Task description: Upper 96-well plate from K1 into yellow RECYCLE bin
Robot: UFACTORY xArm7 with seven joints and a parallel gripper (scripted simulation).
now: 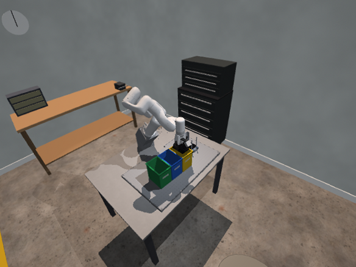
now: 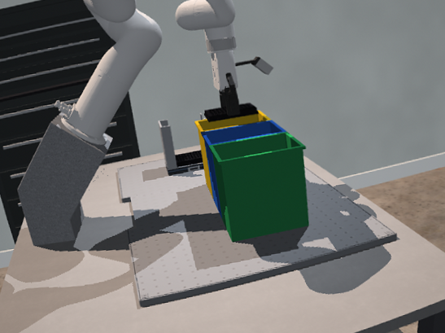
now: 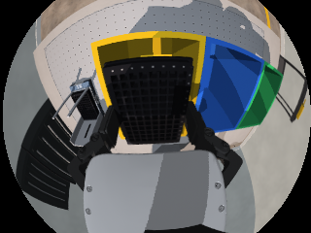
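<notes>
Now: hand 13 cm above the yellow bin. Also, from my hand: green bin: 5 cm behind, 26 cm to the right, 13 cm below; then blue bin: 3 cm behind, 13 cm to the right, 13 cm below.
</notes>
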